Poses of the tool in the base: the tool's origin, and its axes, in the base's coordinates. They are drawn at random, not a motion.
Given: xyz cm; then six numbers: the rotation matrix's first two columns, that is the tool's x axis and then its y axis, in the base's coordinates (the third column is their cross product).
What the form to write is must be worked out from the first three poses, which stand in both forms.
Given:
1: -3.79 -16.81 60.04 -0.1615 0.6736 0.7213 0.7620 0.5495 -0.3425
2: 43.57 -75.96 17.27 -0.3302 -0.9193 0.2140 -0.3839 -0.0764 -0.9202
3: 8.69 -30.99 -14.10 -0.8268 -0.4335 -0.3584 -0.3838 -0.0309 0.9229
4: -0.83 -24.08 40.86 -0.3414 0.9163 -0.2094 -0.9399 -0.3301 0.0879
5: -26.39 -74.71 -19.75 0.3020 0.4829 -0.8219 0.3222 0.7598 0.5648
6: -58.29 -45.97 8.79 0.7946 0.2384 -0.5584 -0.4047 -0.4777 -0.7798
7: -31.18 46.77 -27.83 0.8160 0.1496 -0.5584 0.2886 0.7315 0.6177
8: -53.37 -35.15 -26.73 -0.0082 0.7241 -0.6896 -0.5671 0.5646 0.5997
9: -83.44 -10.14 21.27 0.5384 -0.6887 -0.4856 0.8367 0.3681 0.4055
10: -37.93 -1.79 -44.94 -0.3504 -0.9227 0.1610 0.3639 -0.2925 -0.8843
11: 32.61 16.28 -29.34 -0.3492 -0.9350 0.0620 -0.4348 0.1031 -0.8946
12: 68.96 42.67 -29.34 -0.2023 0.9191 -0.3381 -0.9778 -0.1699 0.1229
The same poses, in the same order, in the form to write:
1:
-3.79 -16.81 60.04
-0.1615 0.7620 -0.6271
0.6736 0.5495 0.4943
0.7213 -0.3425 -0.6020

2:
43.57 -75.96 17.27
-0.3302 -0.3839 0.8623
-0.9193 -0.0764 -0.3860
0.2140 -0.9202 -0.3277

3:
8.69 -30.99 -14.10
-0.8268 -0.3838 -0.4112
-0.4335 -0.0309 0.9006
-0.3584 0.9229 -0.1408

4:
-0.83 -24.08 40.86
-0.3414 -0.9399 0.0114
0.9163 -0.3301 0.2268
-0.2094 0.0879 0.9739

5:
-26.39 -74.71 -19.75
0.3020 0.3222 0.8972
0.4829 0.7598 -0.4354
-0.8219 0.5648 0.0739

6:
-58.29 -45.97 8.79
0.7946 -0.4047 -0.4527
0.2384 -0.4777 0.8456
-0.5584 -0.7798 -0.2831

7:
-31.18 46.77 -27.83
0.8160 0.2886 0.5009
0.1496 0.7315 -0.6652
-0.5584 0.6177 0.5537

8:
-53.37 -35.15 -26.73
-0.0082 -0.5671 0.8236
0.7241 0.5646 0.3960
-0.6896 0.5997 0.4060

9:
-83.44 -10.14 21.27
0.5384 0.8367 -0.1005
-0.6887 0.3681 -0.6246
-0.4856 0.4055 0.7744

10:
-37.93 -1.79 -44.94
-0.3504 0.3639 0.8630
-0.9227 -0.2925 -0.2513
0.1610 -0.8843 0.4383

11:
32.61 16.28 -29.34
-0.3492 -0.4348 0.8301
-0.9350 0.1031 -0.3394
0.0620 -0.8946 -0.4425

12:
68.96 42.67 -29.34
-0.2023 -0.9778 0.0555
0.9191 -0.1699 0.3555
-0.3381 0.1229 0.9331

